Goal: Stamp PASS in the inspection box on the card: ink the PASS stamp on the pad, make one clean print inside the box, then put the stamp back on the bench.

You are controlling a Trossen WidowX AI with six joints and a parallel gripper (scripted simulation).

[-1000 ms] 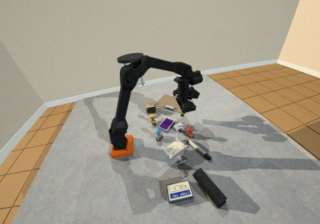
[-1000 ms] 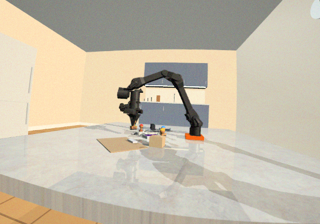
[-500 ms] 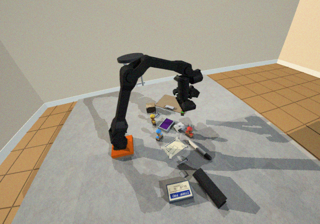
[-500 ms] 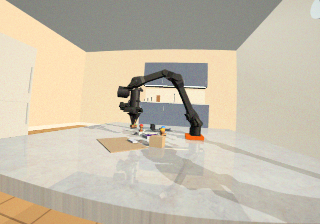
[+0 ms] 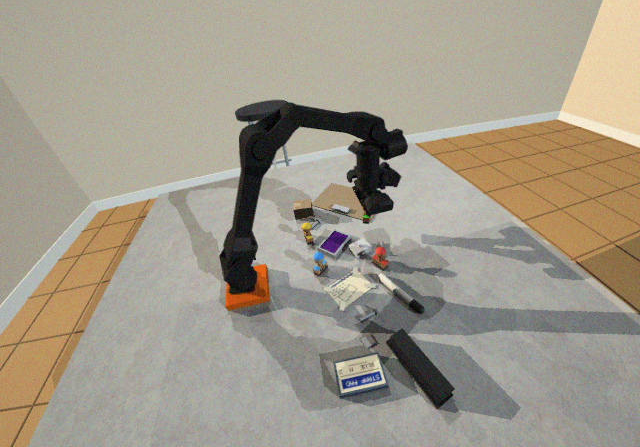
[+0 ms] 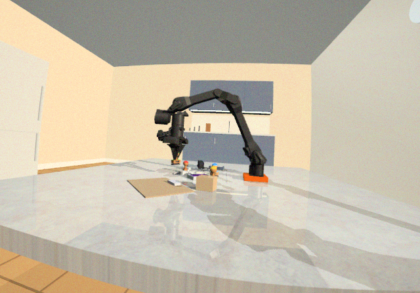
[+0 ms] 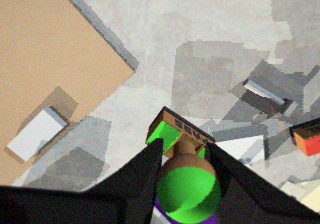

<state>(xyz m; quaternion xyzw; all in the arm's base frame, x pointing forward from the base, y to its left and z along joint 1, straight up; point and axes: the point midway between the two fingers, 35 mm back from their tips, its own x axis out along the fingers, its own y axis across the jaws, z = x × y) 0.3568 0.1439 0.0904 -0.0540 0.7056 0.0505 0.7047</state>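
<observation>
The purple ink pad lies 110 mm behind my gripper tip, 30 mm to the right of it and 70 mm below it. Round my gripper tip: yellow-knobbed stamp (180 mm behind, 60 mm below); green-knobbed stamp (right at my gripper tip); red-knobbed stamp (130 mm to the right, 60 mm below).
</observation>
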